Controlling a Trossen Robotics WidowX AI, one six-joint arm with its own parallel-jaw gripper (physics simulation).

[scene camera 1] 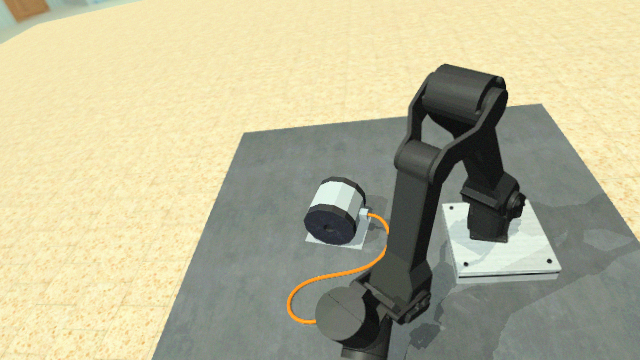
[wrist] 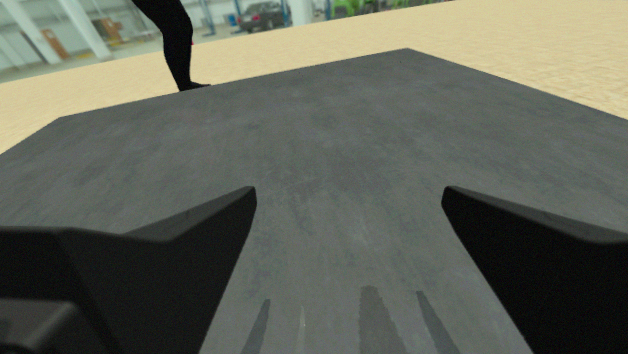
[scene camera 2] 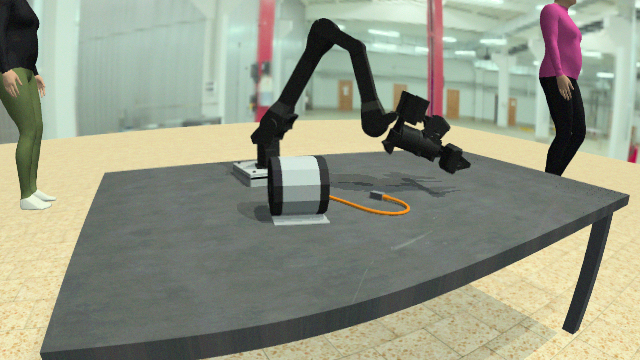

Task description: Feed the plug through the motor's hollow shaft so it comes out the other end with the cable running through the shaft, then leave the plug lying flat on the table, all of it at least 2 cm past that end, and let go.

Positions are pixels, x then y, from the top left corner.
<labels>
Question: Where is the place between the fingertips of the gripper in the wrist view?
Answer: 348,195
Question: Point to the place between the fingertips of the gripper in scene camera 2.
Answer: At 460,160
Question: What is the gripper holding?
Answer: Nothing.
</labels>
